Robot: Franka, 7 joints.
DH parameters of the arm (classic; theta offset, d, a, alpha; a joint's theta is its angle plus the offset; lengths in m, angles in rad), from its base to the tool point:
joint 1: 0 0.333 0 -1.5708
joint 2: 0 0 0 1.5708
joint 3: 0 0.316 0.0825 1.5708
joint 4: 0 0 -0.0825 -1.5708
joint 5: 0 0.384 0 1.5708
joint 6: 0 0 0.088 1.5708
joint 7: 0 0.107 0 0
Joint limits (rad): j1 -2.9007..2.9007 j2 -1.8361..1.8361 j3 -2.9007..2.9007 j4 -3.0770..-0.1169 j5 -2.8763..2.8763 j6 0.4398..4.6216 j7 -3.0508..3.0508
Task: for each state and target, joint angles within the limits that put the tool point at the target. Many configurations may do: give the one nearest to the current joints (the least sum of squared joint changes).
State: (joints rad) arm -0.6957 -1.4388 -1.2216 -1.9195 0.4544 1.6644 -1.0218
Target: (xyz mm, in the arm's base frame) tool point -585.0 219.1 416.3
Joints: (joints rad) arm -1.4154 -1.7236 -1.4178 -1.5995 0.4429 1.6027 -1.0218
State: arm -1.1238 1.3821 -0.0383 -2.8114 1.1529 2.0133 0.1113
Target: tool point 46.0 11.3 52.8
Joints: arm -1.1994 0.9366 -0.1158 -2.9451 1.0870 1.8143 0.1113
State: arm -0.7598 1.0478 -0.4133 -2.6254 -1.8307 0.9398 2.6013
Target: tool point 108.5 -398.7 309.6
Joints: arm -0.5475 0.4359 -0.4583 -2.5013 -1.7916 0.6018 2.6013
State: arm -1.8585 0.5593 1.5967 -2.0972 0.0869 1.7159 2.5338
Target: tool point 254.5 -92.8 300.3
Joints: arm -2.1797 0.6562 1.6574 -2.5823 0.0925 1.1602 2.5338
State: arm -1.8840 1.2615 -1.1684 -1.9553 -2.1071 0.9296 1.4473
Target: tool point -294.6 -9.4 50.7
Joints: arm -1.8289 1.4193 -0.4548 -2.6584 -2.0069 0.8888 1.4473
